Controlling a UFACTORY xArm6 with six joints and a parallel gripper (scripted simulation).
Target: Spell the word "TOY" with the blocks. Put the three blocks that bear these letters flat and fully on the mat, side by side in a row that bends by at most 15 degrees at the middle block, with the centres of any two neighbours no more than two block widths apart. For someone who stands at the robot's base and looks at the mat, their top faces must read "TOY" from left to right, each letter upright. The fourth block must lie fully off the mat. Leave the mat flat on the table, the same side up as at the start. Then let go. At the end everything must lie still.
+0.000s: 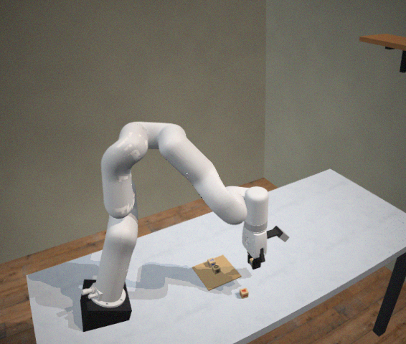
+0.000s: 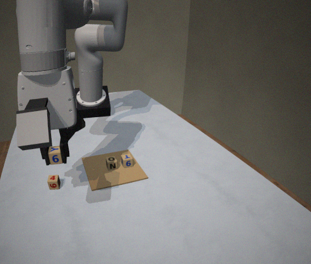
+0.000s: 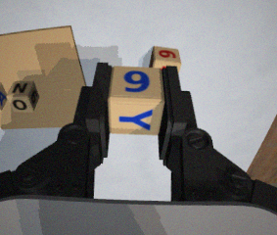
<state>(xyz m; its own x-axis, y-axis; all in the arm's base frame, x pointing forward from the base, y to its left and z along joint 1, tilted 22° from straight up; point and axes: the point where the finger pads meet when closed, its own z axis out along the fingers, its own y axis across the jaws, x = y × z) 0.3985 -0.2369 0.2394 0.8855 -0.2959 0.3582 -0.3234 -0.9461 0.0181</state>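
My hand is 50 mm past the tan mat, 150 mm to the right of it and 120 mm above it. The rest, counted from my hand: Y block: 10 mm below.
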